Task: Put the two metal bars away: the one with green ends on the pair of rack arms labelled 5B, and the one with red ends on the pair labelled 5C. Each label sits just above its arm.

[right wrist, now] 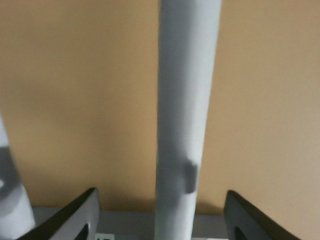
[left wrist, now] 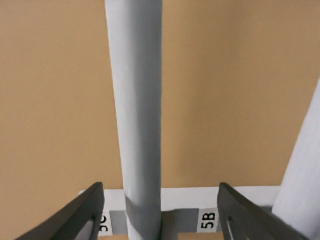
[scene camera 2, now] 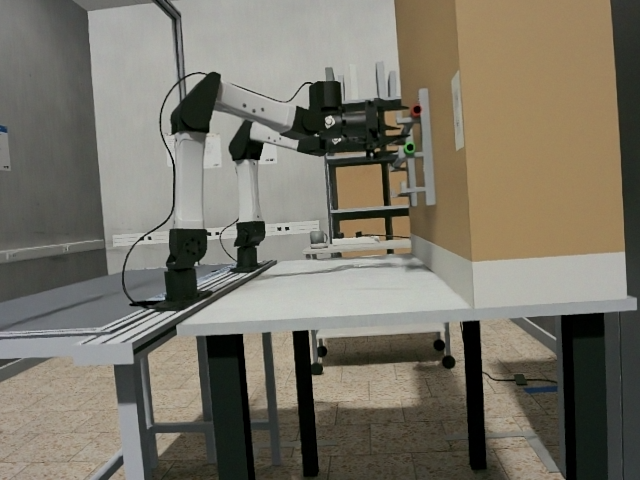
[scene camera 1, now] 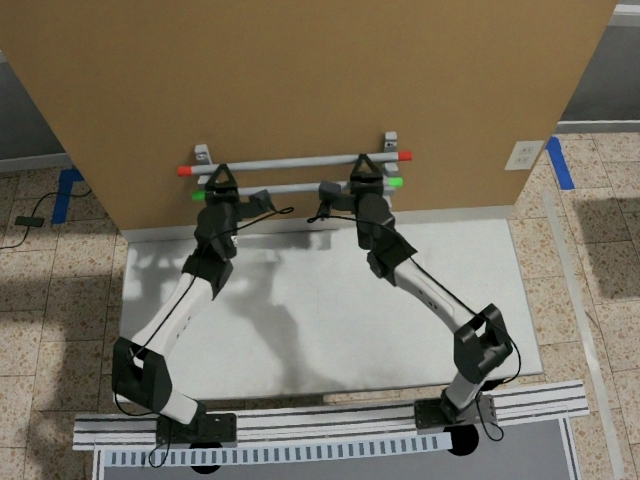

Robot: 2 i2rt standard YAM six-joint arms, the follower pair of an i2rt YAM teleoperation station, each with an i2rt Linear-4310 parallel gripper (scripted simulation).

Labels:
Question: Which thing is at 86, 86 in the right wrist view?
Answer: A brown wall.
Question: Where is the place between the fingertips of my right gripper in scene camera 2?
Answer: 409, 121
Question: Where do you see a brown wall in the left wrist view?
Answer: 233, 86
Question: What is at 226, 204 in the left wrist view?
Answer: My left gripper.

